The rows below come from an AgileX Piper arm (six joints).
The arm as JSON. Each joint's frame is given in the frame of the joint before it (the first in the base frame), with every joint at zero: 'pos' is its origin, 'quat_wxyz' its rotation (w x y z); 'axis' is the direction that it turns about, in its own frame. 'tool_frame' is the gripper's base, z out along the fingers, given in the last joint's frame.
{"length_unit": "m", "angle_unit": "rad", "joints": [
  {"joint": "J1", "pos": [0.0, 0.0, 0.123], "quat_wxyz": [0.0, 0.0, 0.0, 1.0], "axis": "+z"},
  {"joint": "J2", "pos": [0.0, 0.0, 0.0], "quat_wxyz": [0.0, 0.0, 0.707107, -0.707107], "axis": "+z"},
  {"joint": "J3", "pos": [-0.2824, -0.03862, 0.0], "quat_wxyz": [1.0, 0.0, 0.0, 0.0], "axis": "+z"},
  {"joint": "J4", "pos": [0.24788, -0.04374, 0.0], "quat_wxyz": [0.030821, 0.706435, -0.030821, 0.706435], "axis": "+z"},
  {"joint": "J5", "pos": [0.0, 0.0, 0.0], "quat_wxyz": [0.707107, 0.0, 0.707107, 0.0], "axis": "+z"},
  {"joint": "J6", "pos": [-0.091, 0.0, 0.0], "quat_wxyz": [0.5, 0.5, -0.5, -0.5], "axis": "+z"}
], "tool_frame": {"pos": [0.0, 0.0, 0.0], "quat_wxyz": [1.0, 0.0, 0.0, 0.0]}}
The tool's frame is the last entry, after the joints.
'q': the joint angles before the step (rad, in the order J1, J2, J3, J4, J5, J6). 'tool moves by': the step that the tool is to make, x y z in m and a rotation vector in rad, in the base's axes. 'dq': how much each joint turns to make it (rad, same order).
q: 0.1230, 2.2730, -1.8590, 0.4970, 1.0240, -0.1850
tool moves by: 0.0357, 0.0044, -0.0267, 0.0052, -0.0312, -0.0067
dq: 0.0001, 0.1779, -0.2308, -0.0059, 0.0158, 0.0180
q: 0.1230, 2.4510, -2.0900, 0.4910, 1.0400, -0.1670
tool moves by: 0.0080, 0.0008, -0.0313, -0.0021, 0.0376, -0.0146
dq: -0.0001, 0.0880, -0.0532, -0.0010, -0.0038, 0.0150
